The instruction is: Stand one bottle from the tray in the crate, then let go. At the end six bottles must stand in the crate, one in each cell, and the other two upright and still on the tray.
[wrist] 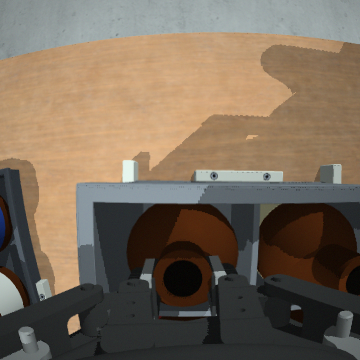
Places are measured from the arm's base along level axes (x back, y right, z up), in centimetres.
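Where they show: gripper, fingertip midpoint: point(182, 273).
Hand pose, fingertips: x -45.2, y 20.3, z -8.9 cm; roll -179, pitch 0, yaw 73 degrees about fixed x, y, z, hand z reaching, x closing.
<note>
Things, the pixels of their top centre, and the offset from my fingertips. "spot": a spot on its surface instead. Level surfaces: height alone.
- grey crate, surface spot: point(140, 192) spot: dx -5.0, dy +0.0, dz +4.7 cm
- second brown bottle, surface spot: point(300, 237) spot: dx +0.8, dy +7.3, dz -0.7 cm
- dark tray, surface spot: point(26, 240) spot: dx -4.2, dy -15.6, dz -11.8 cm
- bottle with a blue label, surface spot: point(2, 222) spot: dx -6.7, dy -16.5, dz -9.7 cm
- bottle with a white label, surface spot: point(10, 292) spot: dx +0.2, dy -18.2, dz -8.8 cm
- pale bracket with two screws, top centre: point(240, 175) dx -3.4, dy +6.8, dz -9.8 cm
- pale bracket, top centre: point(41, 296) dx +1.9, dy -16.2, dz -11.3 cm
- wooden table, surface height: dz -12.8 cm
My gripper point(182, 273) is shut on the neck of a brown bottle point(150, 235), which is upright inside the far left cell of the grey crate point(140, 192). The bottle's shoulder shows below the crate's rim; its base is hidden, so I cannot tell whether it touches the cell floor. A second brown bottle point(300, 237) stands in the cell to the right, past a divider. On the left, the dark tray point(26, 240) holds a bottle with a blue label point(2, 222) and a bottle with a white label point(10, 292), both partly cut off by the view's edge.
A pale bracket with two screws point(238, 176) lies along the crate's far side, between two pale upright blocks point(130, 171) point(332, 174). Another pale bracket point(43, 290) is at the tray's right side. The wooden table point(100, 110) extends beyond the crate, with the arm's shadow across it.
</note>
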